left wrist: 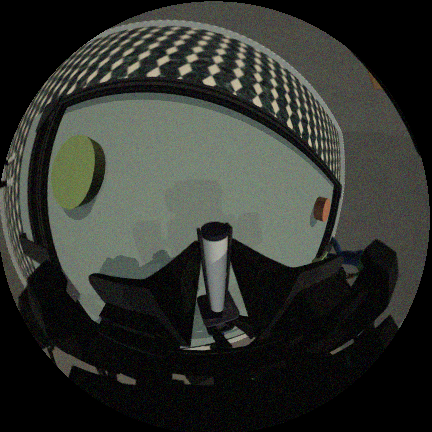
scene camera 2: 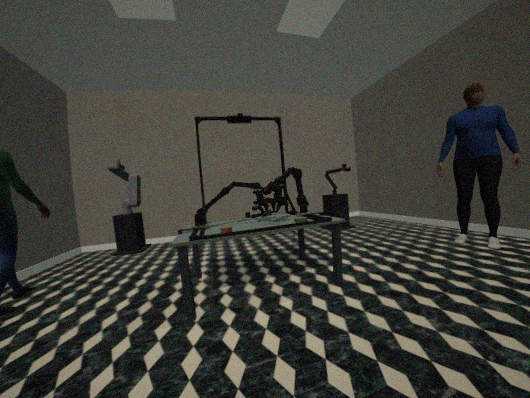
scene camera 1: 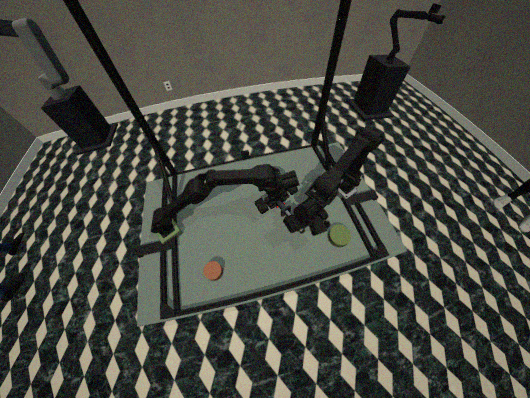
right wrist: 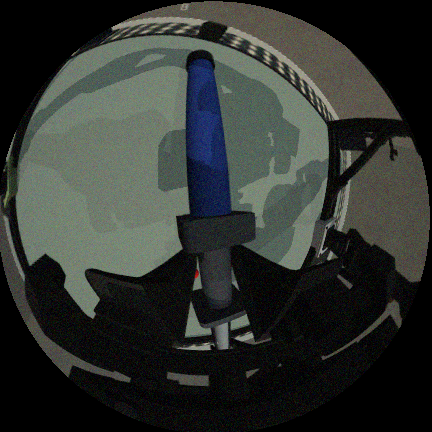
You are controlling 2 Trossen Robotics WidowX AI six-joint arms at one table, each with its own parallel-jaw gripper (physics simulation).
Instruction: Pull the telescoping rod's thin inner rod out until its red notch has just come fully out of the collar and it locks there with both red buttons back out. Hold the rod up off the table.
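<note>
The telescoping rod hangs between both grippers, seemingly above the table. Its blue handle (right wrist: 204, 135) and dark block (right wrist: 216, 232) show in the right wrist view, with a dark grey section below. My right gripper (right wrist: 212, 246) (scene camera 1: 278, 202) is shut on that section; one red button (right wrist: 196, 273) shows beside it, and the other is hidden. The thin inner rod (right wrist: 221, 336) comes out past a dark plate. My left gripper (left wrist: 213, 244) (scene camera 1: 302, 226) is shut on the rod's white end piece (left wrist: 216, 272), which has a black cap. The red notch cannot be made out.
A green disc (scene camera 1: 340, 235) (left wrist: 73, 172) lies on the table near the left gripper. An orange disc (scene camera 1: 213, 270) (scene camera 2: 226, 230) (left wrist: 321, 209) lies near the front edge. A light green square frame (scene camera 1: 172, 235) lies by the right arm's base. Black frame bars border the table.
</note>
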